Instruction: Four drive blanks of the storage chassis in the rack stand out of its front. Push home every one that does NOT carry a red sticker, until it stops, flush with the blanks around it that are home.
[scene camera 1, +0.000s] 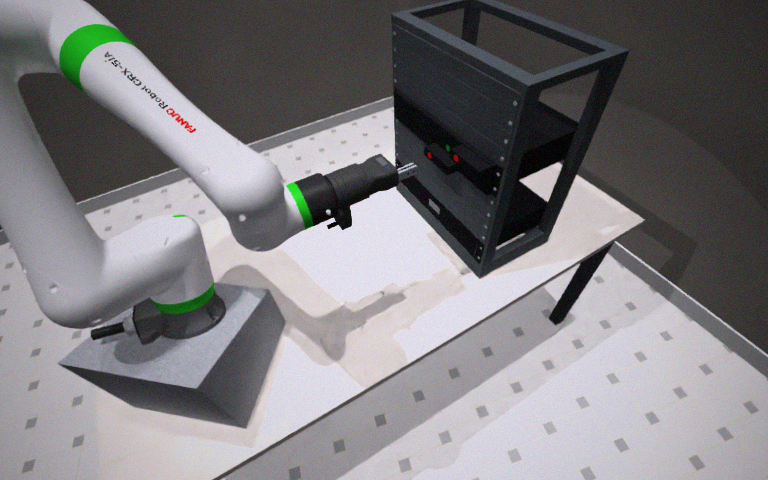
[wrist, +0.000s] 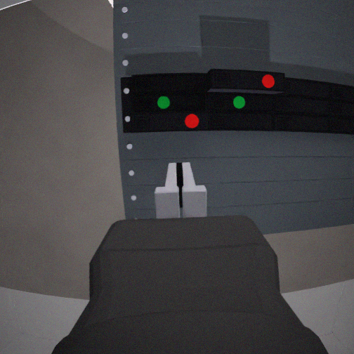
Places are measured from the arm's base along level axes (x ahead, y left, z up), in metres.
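Where they show: gripper, between the fingertips: (scene camera 1: 415, 168); arm's base, origin of its link: (scene camera 1: 192, 316).
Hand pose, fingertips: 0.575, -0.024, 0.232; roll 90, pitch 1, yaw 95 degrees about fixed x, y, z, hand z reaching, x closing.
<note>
Each offset is from my fingertips to the centre of the thing, as dx, dy, dz. "*": to the spot under its first point. Level surfaces: height alone.
The storage chassis @[* +0.147, +0.305, -0.070] (scene camera 1: 408, 116) (wrist: 315, 111) is a black band across the rack front. The wrist view is upside down. A red-stickered blank @[+0.185, +0.116, -0.097] (scene camera 1: 442, 156) (wrist: 232, 81) stands out of the bottom row. Another red-stickered blank @[+0.194, +0.006, -0.040] (scene camera 1: 474, 164) (wrist: 165, 122), in the top row, stands out in the scene view; its depth is unclear in the wrist view. Green stickers mark two middle-row blanks; one green sticker @[+0.161, +0.110, -0.069] (scene camera 1: 447, 148) (wrist: 239, 102) shows in both views. Whether plain dark blanks stand out is hard to tell. My gripper (scene camera 1: 417, 166) (wrist: 179, 176) is shut and empty, apart from the rack front, facing just above the chassis.
The dark rack (scene camera 1: 505, 175) stands on the table @[dz -0.451] (scene camera 1: 611, 217), with plain grey panels above and below the chassis. A lower black unit with a pale label @[* +0.171, +0.173, -0.338] (scene camera 1: 433, 206) sits near the rack's foot. The arm's grey pedestal (scene camera 1: 169, 367) is at the left.
</note>
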